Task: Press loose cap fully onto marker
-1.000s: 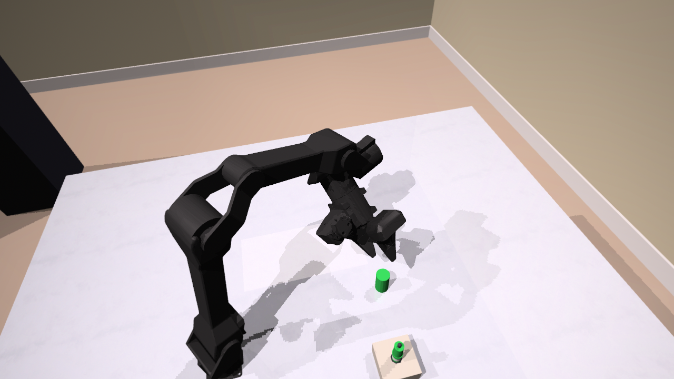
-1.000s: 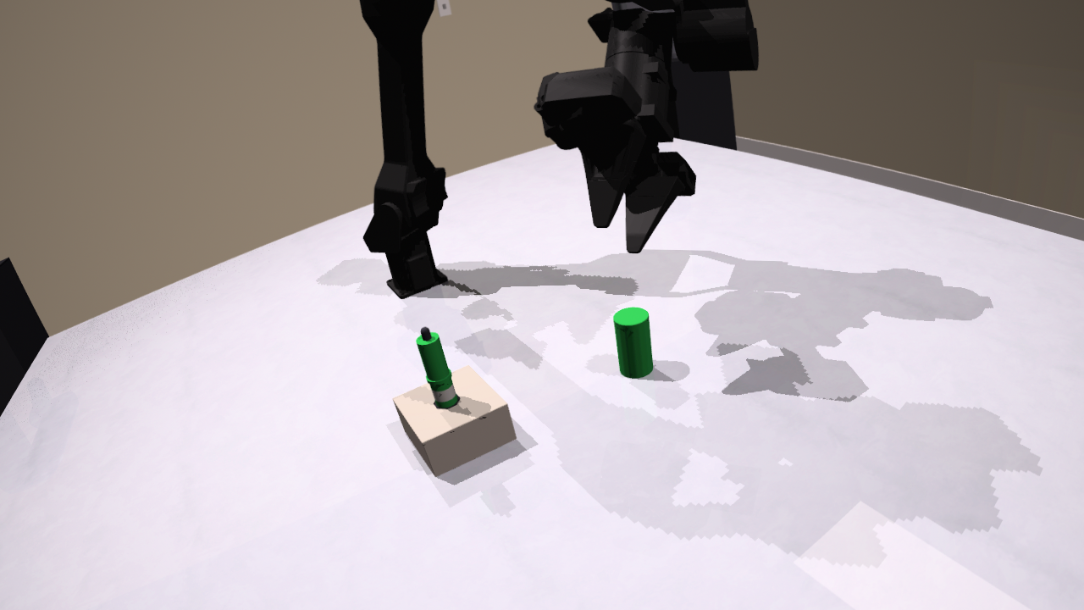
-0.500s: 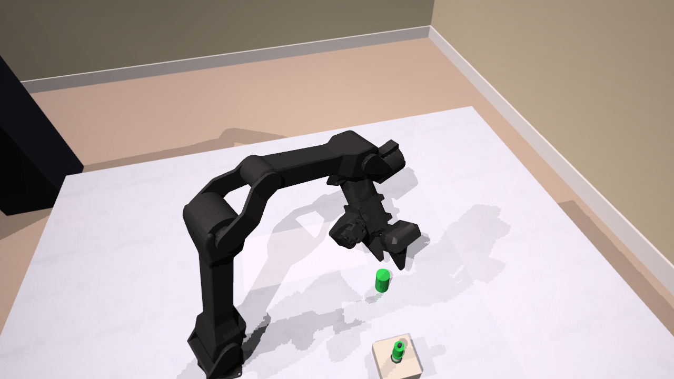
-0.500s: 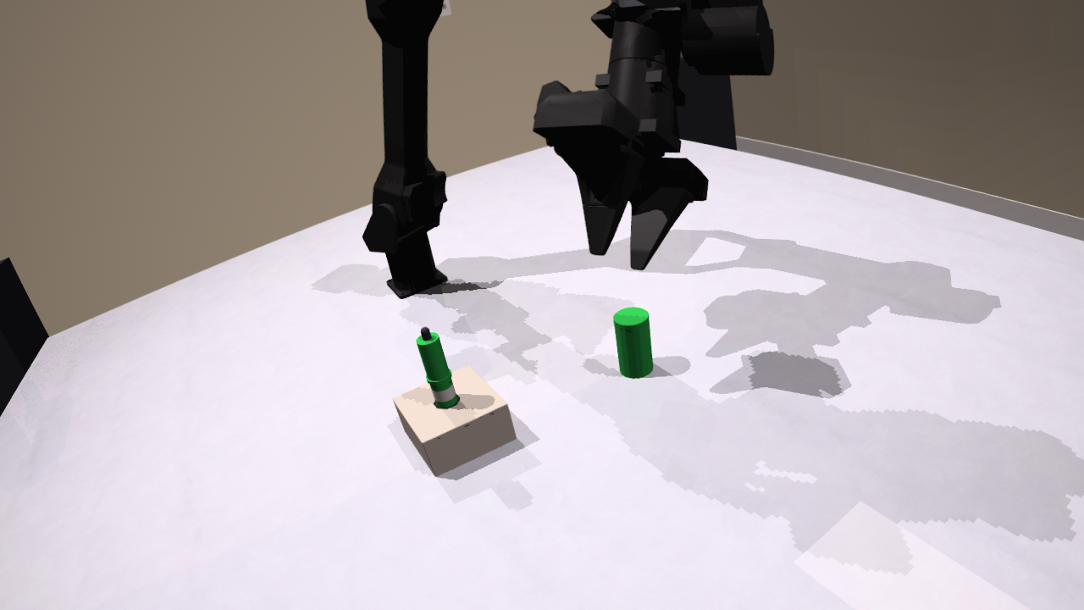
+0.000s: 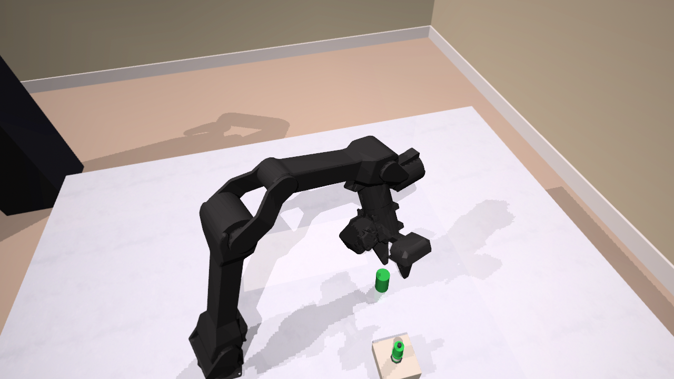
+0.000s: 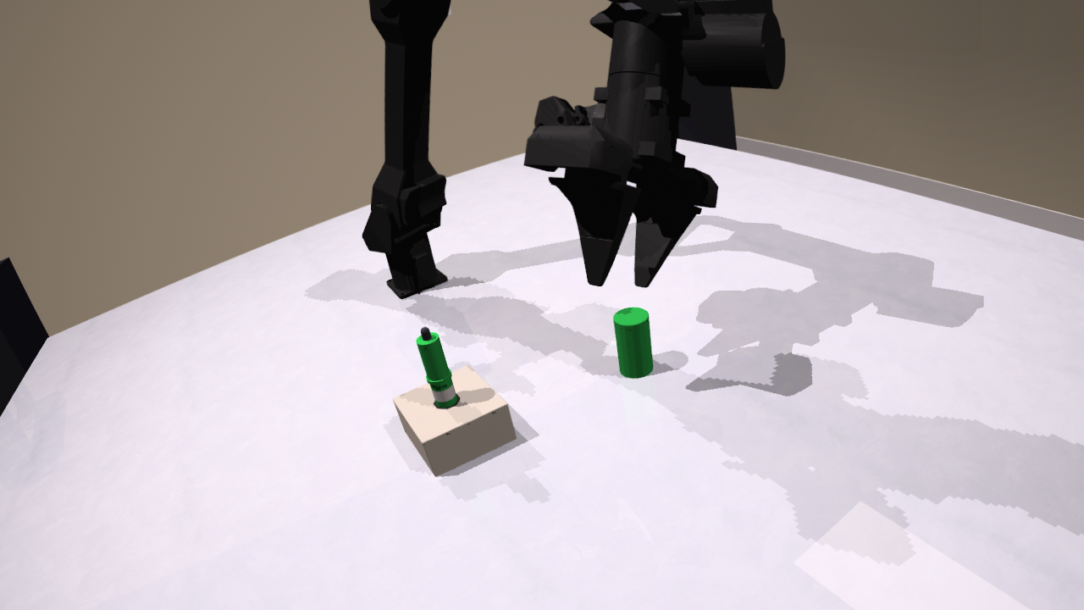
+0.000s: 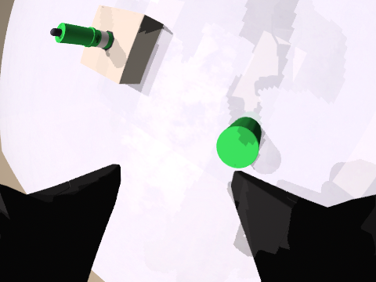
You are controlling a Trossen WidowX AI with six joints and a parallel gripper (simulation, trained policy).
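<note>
The green cap lies 2 cm behind my gripper tip, 2 cm to the left of it and 7 cm below it. Round my gripper tip: beige holder block: 4 cm behind, 14 cm to the right, 8 cm below.
</note>
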